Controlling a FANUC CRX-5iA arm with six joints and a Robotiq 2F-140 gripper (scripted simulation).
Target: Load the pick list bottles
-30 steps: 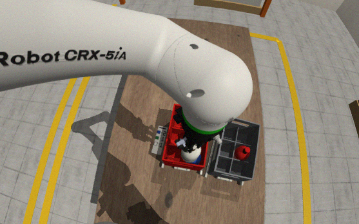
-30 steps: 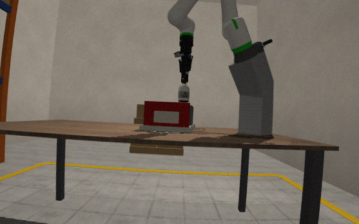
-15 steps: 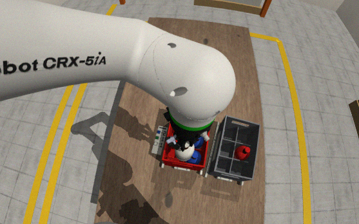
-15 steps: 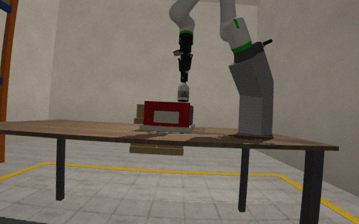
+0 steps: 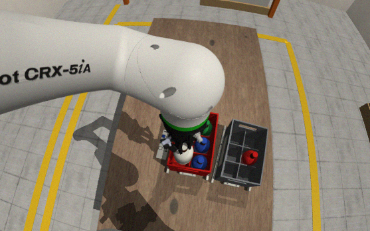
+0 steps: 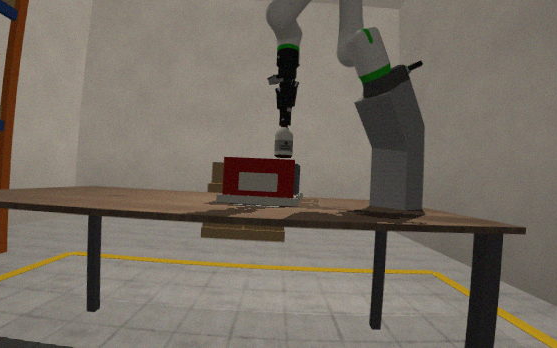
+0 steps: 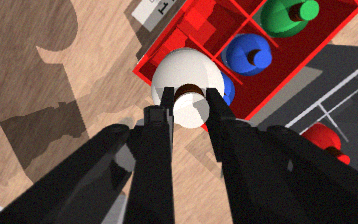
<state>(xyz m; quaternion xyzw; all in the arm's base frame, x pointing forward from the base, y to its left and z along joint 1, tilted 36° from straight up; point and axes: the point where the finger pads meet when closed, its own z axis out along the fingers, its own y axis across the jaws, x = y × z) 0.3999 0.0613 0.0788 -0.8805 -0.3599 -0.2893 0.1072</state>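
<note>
The white-label bottle is 8 cm below my hand. Also, from my hand: red crate (9 cm ahead, 1 cm to the right, 27 cm below); then green-label bottle (19 cm ahead, 4 cm to the right, 26 cm below); then blue-label bottle (10 cm ahead, 6 cm to the right, 26 cm below).
</note>
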